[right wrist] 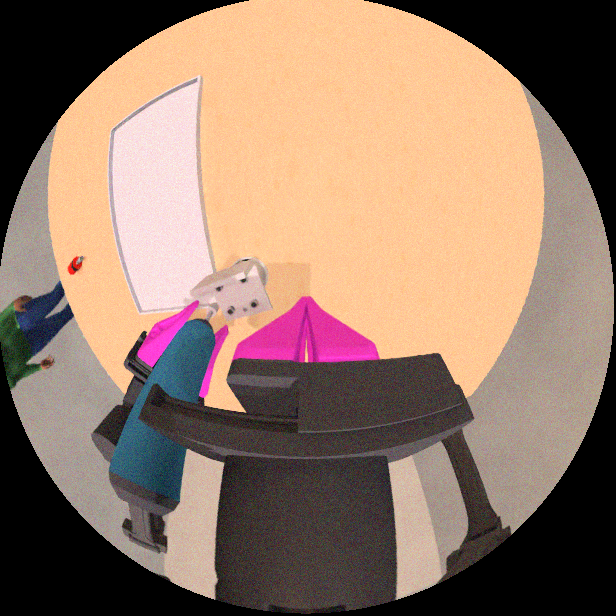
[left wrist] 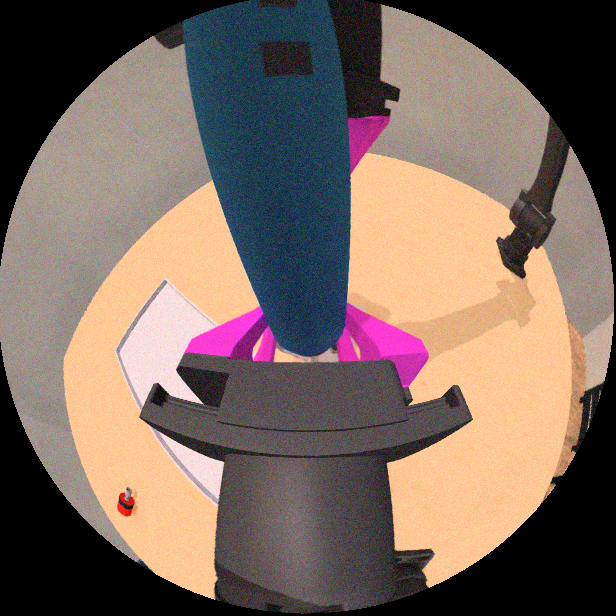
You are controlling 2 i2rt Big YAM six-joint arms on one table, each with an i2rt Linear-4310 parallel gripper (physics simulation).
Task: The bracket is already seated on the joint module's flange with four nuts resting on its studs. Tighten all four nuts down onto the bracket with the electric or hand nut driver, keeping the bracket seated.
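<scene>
My left gripper (left wrist: 307, 344) with magenta fingers is shut on the blue electric nut driver (left wrist: 281, 189); the driver also shows in the right wrist view (right wrist: 163, 402). Its metal tip points down at the pale bracket (right wrist: 235, 295) on the joint module, seen in the right wrist view. The bracket looks tilted, with small dark nuts on its face. In the left wrist view the bracket is hidden behind the driver and gripper body. My right gripper (right wrist: 307, 339) is shut and empty, just right of the bracket.
A white mat (right wrist: 160, 201) lies on the tan round table left of the bracket; it also shows in the left wrist view (left wrist: 163, 356). A small red hand driver (left wrist: 125, 502) lies near the table edge, also visible in the right wrist view (right wrist: 75, 264). My right arm (left wrist: 531, 218) hangs at the far right.
</scene>
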